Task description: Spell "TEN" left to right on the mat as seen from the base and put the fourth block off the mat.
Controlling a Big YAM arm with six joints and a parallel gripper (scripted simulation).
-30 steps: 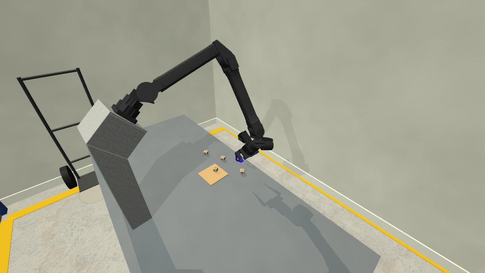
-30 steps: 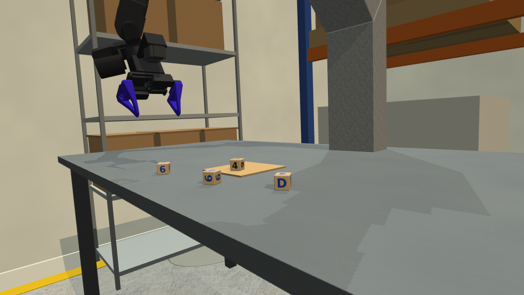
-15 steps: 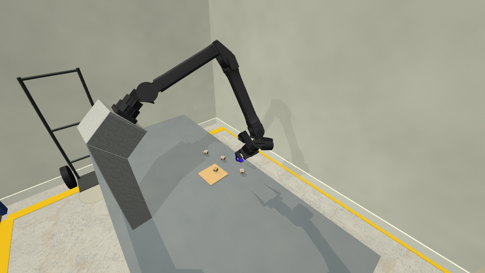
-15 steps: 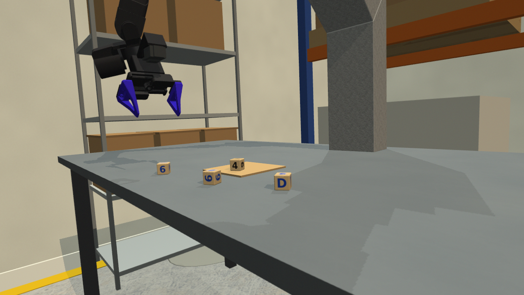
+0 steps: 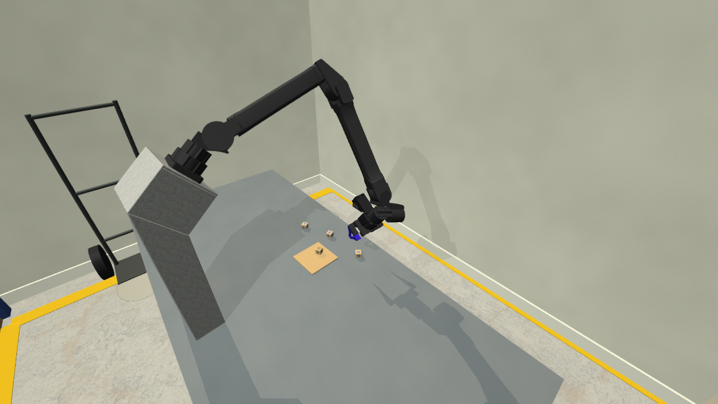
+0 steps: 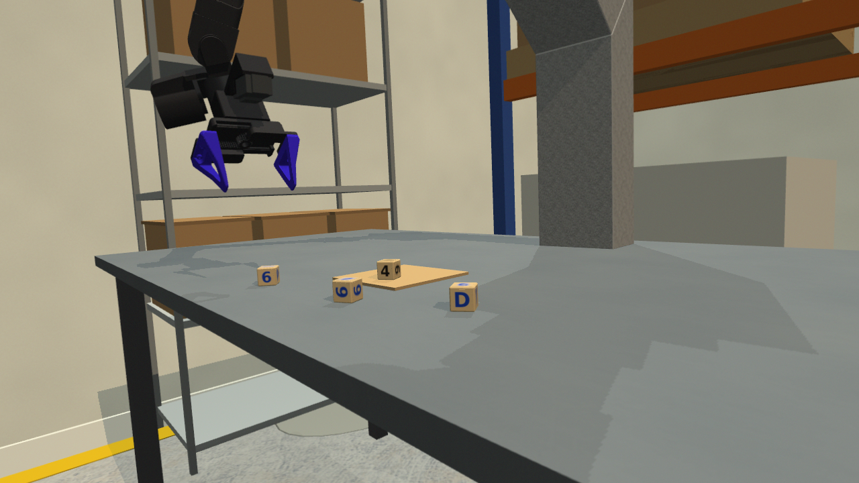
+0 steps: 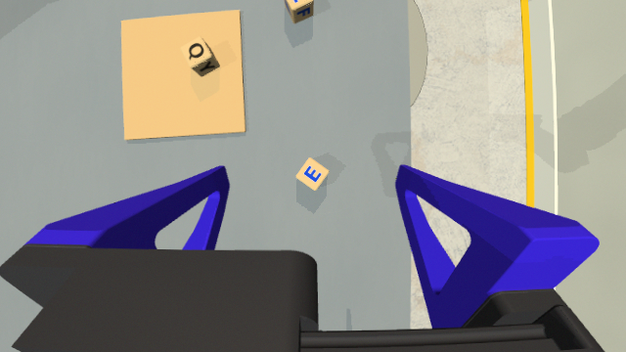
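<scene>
Now: the tan mat 17 cm behind my hand, 14 cm below it and 8 cm to the left of it.
</scene>
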